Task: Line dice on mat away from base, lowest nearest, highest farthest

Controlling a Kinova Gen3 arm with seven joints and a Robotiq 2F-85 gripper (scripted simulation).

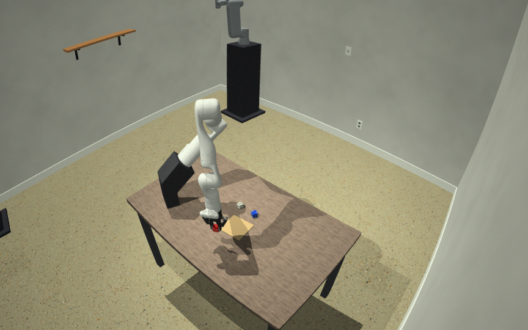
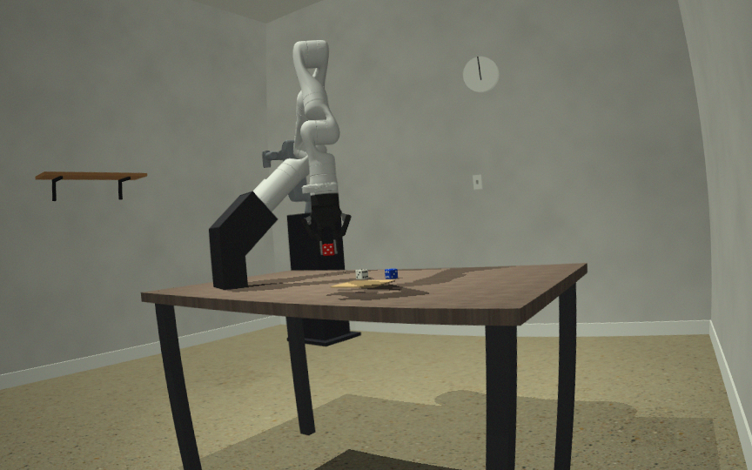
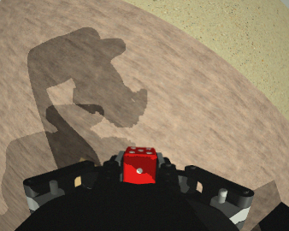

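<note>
The tan mat lies 1 cm behind my hand, 15 cm to the left of it and 12 cm below it. From my hand the other things lie so: blue die: 1 cm behind, 29 cm to the left, 10 cm below; then red die: 1 cm below; then white die: 12 cm behind, 28 cm to the left, 10 cm below.
</note>
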